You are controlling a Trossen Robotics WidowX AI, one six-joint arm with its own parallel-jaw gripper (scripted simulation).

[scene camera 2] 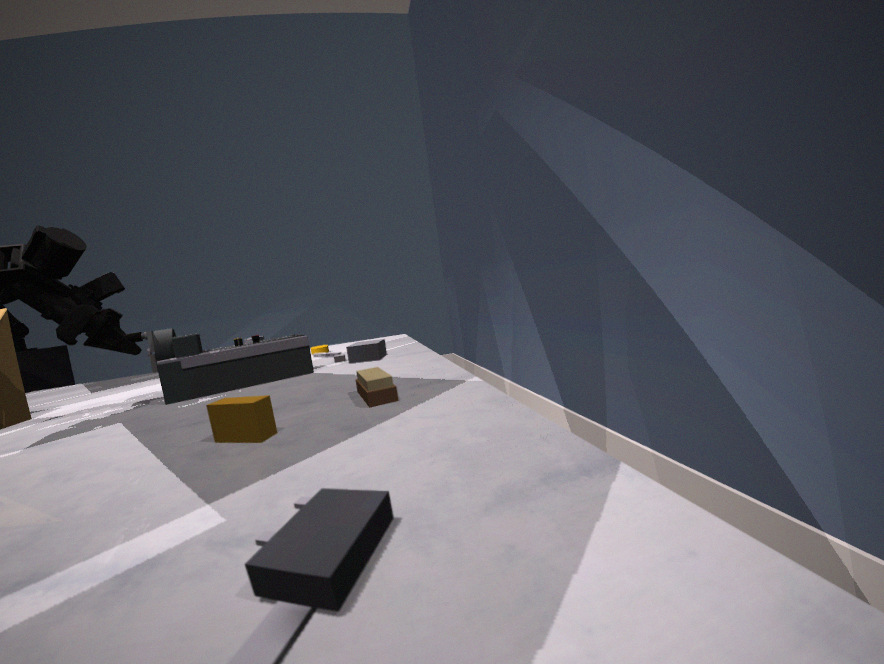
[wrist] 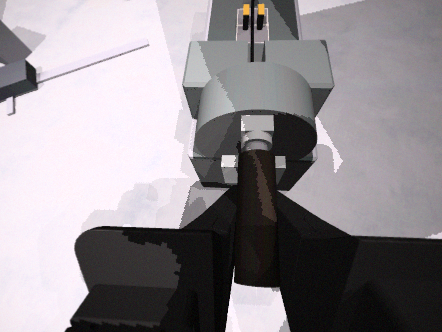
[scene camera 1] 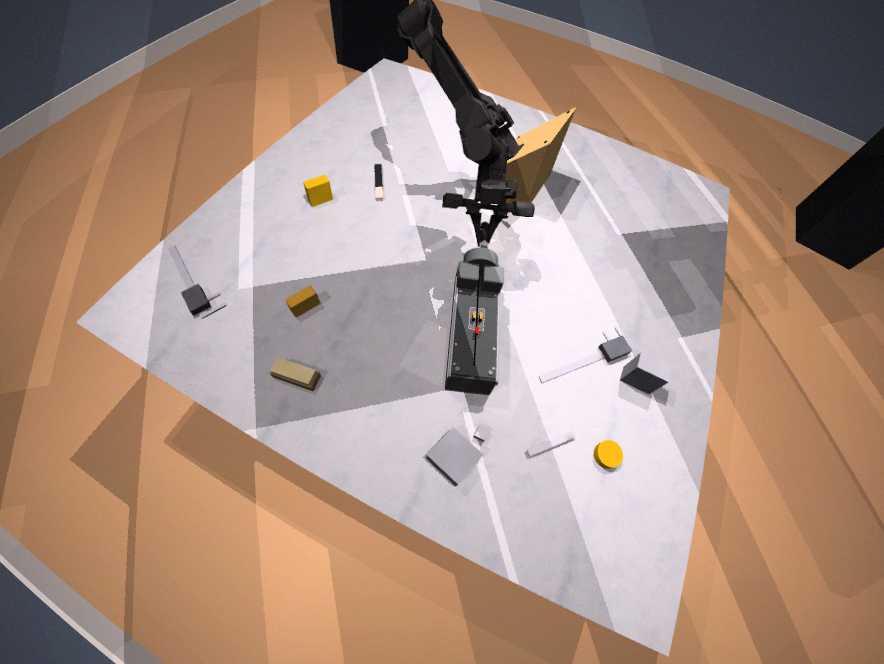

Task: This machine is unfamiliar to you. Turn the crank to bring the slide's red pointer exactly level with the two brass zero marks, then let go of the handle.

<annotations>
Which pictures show the tan block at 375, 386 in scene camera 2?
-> Scene camera 2 and scene camera 1 only.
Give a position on a tan block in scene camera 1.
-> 290, 372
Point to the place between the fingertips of the gripper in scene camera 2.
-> At 139, 352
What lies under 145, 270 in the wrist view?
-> The gripper.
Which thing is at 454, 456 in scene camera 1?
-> A grey block.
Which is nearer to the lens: the tan block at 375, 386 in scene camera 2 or the grey block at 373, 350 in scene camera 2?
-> The tan block.
</annotations>
